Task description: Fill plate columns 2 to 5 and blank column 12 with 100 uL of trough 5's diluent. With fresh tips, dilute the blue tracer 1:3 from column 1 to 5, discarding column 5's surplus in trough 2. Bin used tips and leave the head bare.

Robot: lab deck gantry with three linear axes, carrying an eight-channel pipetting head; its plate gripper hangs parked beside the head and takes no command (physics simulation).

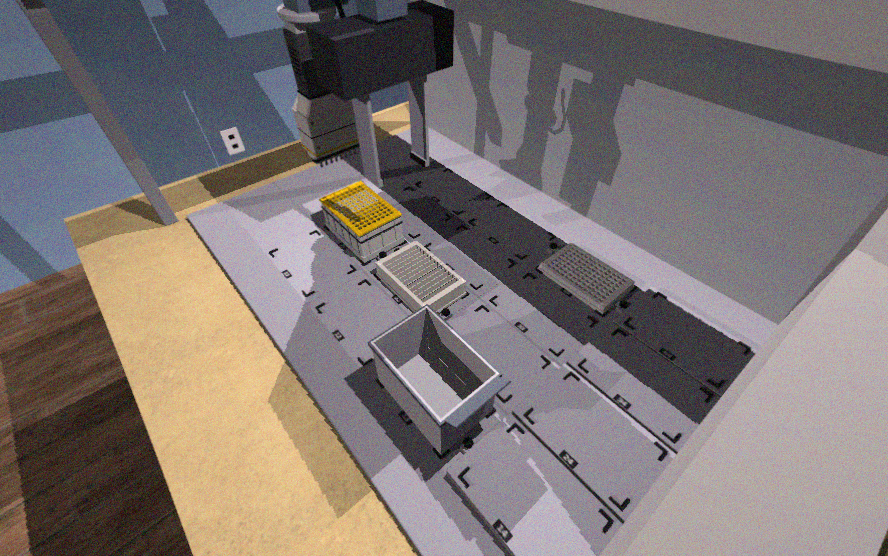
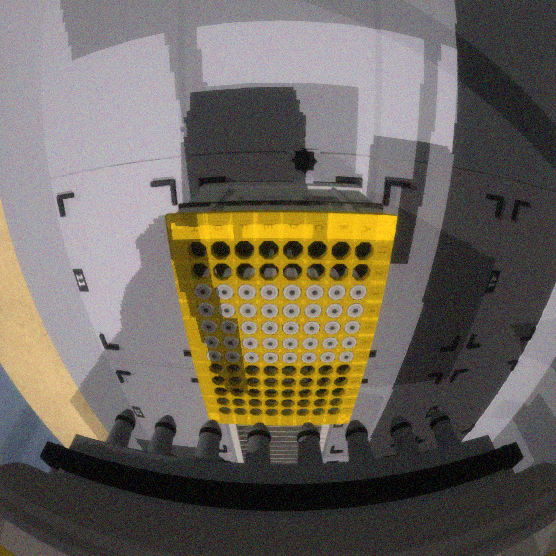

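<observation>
The pipetting head [image 1: 327,127] hangs at the far left, beyond the tip rack. Its eight nozzles [image 2: 259,440] are bare. The yellow-topped tip rack [image 1: 376,245] [image 2: 282,226] has columns 1 and 2 empty, tips in columns 3 to 7, and the columns beyond empty. The trough block [image 1: 447,292] [image 2: 235,443] stands beside it; its liquids cannot be made out. The well plate [image 1: 586,275] lies in shadow, its well contents too dark to tell. The parked plate gripper [image 1: 397,172] hangs beside the head with its two fingers apart and nothing between them.
A deep grey open bin [image 1: 401,392] stands near the front of the deck, beyond the trough block. Dark locating knobs [image 1: 467,443] [image 2: 303,160] and corner brackets mark the deck. A slanting post [image 1: 124,144] rises at the left edge. A grey wall bounds the back.
</observation>
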